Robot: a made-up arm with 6 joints. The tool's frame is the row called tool.
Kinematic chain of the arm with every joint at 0, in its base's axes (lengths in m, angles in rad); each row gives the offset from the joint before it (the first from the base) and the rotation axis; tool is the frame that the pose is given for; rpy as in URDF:
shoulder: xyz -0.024 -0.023 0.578 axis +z
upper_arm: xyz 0.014 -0.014 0.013 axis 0 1 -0.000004
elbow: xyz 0.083 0.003 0.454 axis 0 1 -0.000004
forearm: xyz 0.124 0.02 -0.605 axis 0 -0.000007 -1
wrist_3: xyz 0.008 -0.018 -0.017 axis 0 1 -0.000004
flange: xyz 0.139 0.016 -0.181 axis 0 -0.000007 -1
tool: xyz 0.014 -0.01 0.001 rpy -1.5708 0 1.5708
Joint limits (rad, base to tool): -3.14..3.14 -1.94..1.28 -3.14..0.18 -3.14..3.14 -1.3..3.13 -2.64..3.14
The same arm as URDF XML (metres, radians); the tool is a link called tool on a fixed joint. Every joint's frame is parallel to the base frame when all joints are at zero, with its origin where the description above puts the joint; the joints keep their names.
<robot name="arm">
  <joint name="tool_fixed" type="fixed">
    <parent link="link6"/>
    <child link="tool"/>
    <origin xyz="0.014 -0.01 0.001" rpy="-1.5708 0 1.5708"/>
  </joint>
  <joint name="flange" type="revolute">
    <parent link="link5"/>
    <child link="link6"/>
    <origin xyz="0.139 0.016 -0.181"/>
    <axis xyz="0 0 -1"/>
    <limit lower="-2.64" upper="3.14"/>
  </joint>
  <joint name="wrist_3" type="revolute">
    <parent link="link4"/>
    <child link="link5"/>
    <origin xyz="0.008 -0.018 -0.017"/>
    <axis xyz="0 1 0"/>
    <limit lower="-1.3" upper="3.13"/>
  </joint>
  <joint name="forearm" type="revolute">
    <parent link="link3"/>
    <child link="link4"/>
    <origin xyz="0.124 0.02 -0.605"/>
    <axis xyz="0 0 -1"/>
    <limit lower="-3.14" upper="3.14"/>
  </joint>
  <joint name="elbow" type="revolute">
    <parent link="link2"/>
    <child link="link3"/>
    <origin xyz="0.083 0.003 0.454"/>
    <axis xyz="0 1 0"/>
    <limit lower="-3.14" upper="0.18"/>
  </joint>
  <joint name="upper_arm" type="revolute">
    <parent link="link1"/>
    <child link="link2"/>
    <origin xyz="0.014 -0.014 0.013"/>
    <axis xyz="0 1 0"/>
    <limit lower="-1.94" upper="1.28"/>
  </joint>
  <joint name="shoulder" type="revolute">
    <parent link="base_link"/>
    <child link="link1"/>
    <origin xyz="-0.024 -0.023 0.578"/>
    <axis xyz="0 0 1"/>
    <limit lower="-3.14" upper="3.14"/>
  </joint>
  <link name="base_link"/>
  <link name="link1"/>
  <link name="link2"/>
  <link name="link3"/>
  <link name="link4"/>
  <link name="link5"/>
  <link name="link6"/>
  <link name="tool"/>
</robot>

